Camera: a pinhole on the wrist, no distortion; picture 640 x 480 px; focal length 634.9 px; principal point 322.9 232.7 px. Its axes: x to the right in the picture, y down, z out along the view. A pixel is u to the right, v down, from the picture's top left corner.
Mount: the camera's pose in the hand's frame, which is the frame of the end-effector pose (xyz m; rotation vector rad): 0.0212 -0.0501 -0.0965 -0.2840 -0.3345 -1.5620
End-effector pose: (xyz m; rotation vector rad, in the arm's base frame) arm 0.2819 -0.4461 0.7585 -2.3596 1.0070 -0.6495
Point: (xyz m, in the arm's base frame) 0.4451 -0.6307 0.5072
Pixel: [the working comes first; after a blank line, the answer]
In the camera's frame: -0.0832 0.1703 0.3966

outside the picture
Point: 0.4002 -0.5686 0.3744
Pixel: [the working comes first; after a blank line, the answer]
In the camera's frame: -0.1067 0.0679 0.5083

190 318
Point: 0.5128 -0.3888 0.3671
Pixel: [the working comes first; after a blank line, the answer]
In the camera's frame: 0.0904 0.0049 0.5554

426 238
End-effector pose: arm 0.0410 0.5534 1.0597 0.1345 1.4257 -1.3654
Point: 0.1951 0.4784 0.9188
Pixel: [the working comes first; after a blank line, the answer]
In the camera's frame: -0.1275 0.0689 0.2749

29 392
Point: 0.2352 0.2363 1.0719
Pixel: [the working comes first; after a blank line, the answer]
In the camera's frame: 0.1043 0.0882 0.4469

471 358
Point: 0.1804 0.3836 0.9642
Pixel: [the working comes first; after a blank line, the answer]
In the camera's frame: -0.0344 0.0983 0.3166

254 430
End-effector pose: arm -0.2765 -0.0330 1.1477 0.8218 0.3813 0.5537
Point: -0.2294 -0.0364 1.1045
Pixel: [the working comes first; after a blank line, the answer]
In the camera's frame: 0.0363 0.0220 0.0880

584 392
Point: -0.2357 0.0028 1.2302
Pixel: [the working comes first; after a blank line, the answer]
In the camera's frame: -0.0551 0.0280 0.1829

132 330
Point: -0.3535 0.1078 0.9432
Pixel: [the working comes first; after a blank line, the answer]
In the camera's frame: -0.0539 0.0184 -0.1445

behind the camera
